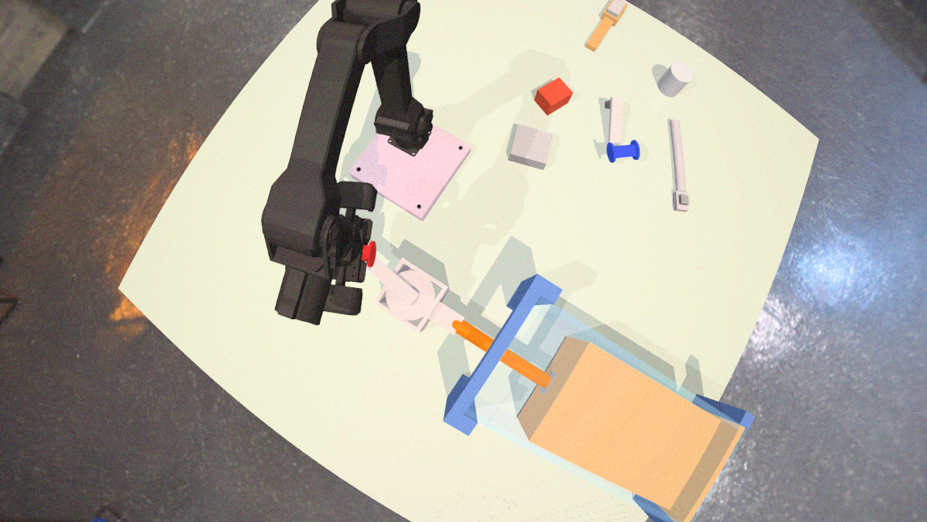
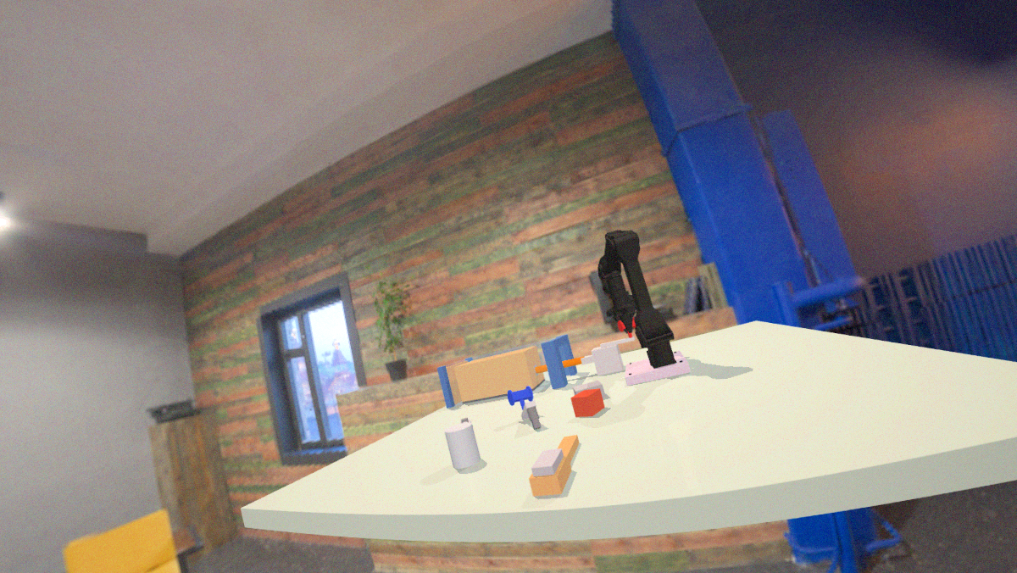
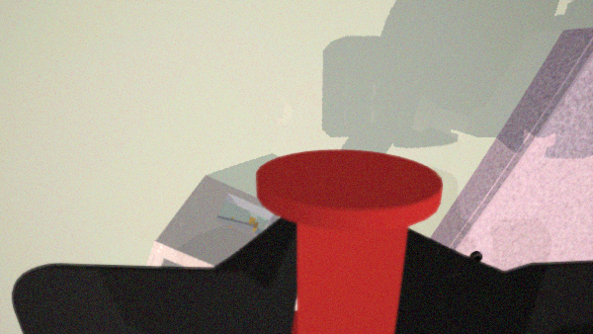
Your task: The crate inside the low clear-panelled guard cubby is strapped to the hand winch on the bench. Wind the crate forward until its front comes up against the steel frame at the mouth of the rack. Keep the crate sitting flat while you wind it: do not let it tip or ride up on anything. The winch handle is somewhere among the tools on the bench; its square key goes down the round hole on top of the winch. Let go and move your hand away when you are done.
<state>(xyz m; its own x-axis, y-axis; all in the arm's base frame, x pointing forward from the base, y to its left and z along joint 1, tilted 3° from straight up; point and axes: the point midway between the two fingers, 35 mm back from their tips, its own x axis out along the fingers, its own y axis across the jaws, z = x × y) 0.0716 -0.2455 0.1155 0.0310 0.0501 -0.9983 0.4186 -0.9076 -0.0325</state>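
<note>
Right now the crank handle with red knob is 4 cm ahead of my gripper tip, 1 cm to the right of it and 1 cm below it. The rest, counted from my gripper tip: grey block: 14 cm ahead, 35 cm to the left, 10 cm below; then blue steel frame: 26 cm ahead, 2 cm to the right, 1 cm below; then grey winch: 8 cm ahead, 2 cm to the right, 9 cm below.
</note>
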